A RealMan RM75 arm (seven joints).
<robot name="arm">
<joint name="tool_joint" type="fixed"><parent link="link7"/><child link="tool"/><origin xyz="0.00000 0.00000 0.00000" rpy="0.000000 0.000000 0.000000"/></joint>
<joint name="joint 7" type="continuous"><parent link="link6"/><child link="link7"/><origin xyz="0.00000 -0.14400 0.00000" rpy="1.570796 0.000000 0.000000"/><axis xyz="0 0 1"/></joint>
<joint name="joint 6" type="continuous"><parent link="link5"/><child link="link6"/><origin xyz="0.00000 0.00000 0.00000" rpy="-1.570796 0.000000 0.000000"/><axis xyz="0 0 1"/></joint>
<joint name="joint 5" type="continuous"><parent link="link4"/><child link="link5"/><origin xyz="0.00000 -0.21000 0.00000" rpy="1.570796 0.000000 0.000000"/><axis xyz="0 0 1"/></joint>
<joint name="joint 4" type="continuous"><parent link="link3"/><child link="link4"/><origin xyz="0.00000 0.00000 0.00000" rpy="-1.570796 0.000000 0.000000"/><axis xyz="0 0 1"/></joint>
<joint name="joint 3" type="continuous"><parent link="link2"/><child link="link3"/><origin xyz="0.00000 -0.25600 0.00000" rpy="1.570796 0.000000 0.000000"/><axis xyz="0 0 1"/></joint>
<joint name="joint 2" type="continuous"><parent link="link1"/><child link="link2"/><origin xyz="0.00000 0.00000 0.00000" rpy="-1.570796 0.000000 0.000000"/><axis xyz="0 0 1"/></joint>
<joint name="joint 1" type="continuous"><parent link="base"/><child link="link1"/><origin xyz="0.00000 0.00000 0.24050" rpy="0.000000 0.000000 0.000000"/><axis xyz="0 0 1"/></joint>
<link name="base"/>
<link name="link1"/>
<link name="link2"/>
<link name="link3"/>
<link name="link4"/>
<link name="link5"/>
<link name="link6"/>
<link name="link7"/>
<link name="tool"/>
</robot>
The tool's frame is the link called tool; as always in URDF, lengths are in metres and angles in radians. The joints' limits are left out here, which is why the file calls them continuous.
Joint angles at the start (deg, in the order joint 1, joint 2, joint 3, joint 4, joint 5, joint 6, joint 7): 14.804 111.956 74.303 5.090 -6.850 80.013 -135.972
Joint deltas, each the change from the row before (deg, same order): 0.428 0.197 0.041 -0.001 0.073 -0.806 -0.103; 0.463 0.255 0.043 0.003 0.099 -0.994 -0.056; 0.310 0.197 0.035 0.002 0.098 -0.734 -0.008; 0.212 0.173 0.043 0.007 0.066 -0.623 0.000; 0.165 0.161 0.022 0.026 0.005 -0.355 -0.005; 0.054 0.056 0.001 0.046 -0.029 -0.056 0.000; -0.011 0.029 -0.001 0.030 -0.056 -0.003 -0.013; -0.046 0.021 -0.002 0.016 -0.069 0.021 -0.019; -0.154 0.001 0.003 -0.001 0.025 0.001 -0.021
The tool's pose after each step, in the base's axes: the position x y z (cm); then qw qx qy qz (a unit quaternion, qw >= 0). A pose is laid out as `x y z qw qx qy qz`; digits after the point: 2 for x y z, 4 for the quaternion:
36.74 25.60 0.46 0.4133 -0.7651 0.3297 0.3677
36.67 25.92 0.22 0.4142 -0.7651 0.3322 0.3643
36.63 26.14 0.04 0.4150 -0.7647 0.3346 0.3619
36.61 26.29 -0.12 0.4158 -0.7643 0.3370 0.3597
36.55 26.40 -0.26 0.4155 -0.7643 0.3382 0.3590
36.49 26.44 -0.31 0.4150 -0.7645 0.3380 0.3594
36.47 26.44 -0.34 0.4145 -0.7647 0.3379 0.3594
36.47 26.40 -0.37 0.4141 -0.7650 0.3379 0.3593
36.54 26.30 -0.37 0.4148 -0.7645 0.3388 0.3588

